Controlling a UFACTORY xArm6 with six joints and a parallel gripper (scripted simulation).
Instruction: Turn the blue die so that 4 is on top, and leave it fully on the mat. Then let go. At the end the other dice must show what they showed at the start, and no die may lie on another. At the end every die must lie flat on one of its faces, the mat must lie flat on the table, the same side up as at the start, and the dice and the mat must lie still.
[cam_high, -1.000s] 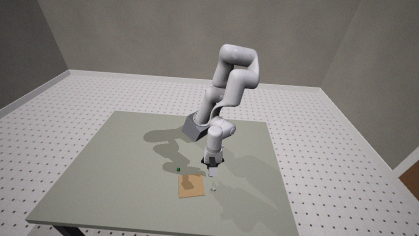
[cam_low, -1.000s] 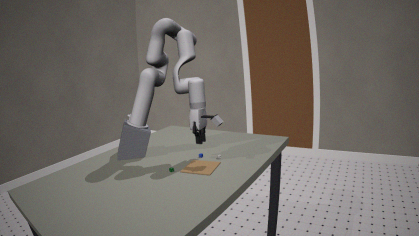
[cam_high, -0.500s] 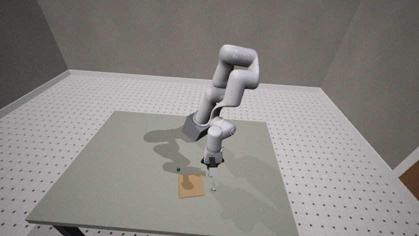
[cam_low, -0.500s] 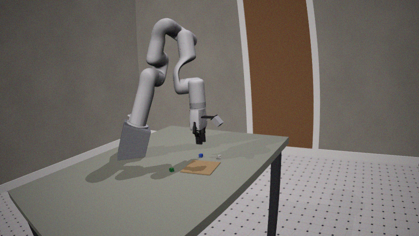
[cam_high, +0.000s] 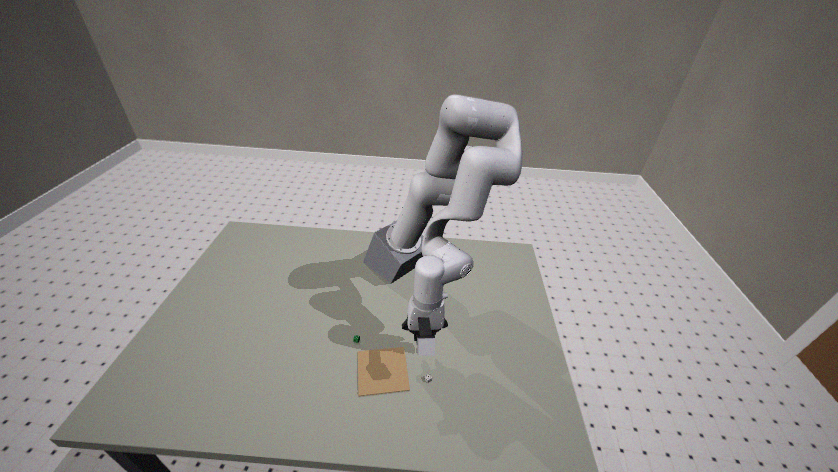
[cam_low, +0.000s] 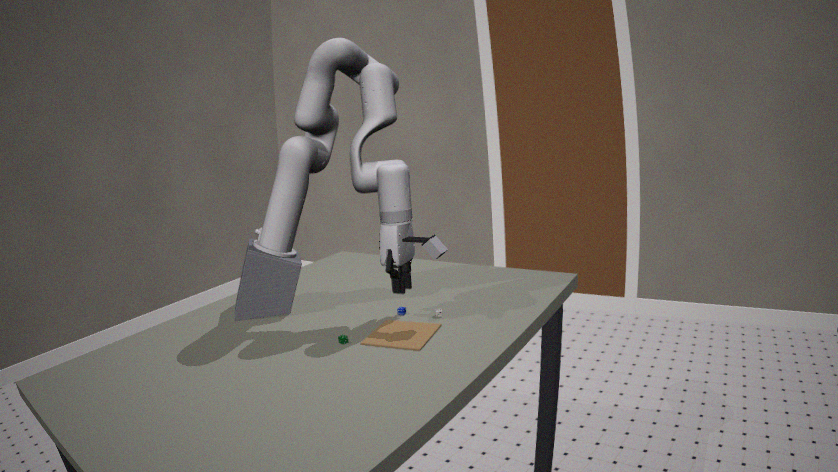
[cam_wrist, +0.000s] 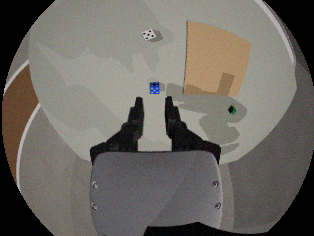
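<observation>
The blue die is 70 mm below my hand and 10 mm behind it. Also, from my hand: white die 80 mm ahead, 70 mm below, 30 mm to the left; tan mat 100 mm to the right, 80 mm below, 80 mm ahead; green die 210 mm to the right, 70 mm below, 10 mm behind.
</observation>
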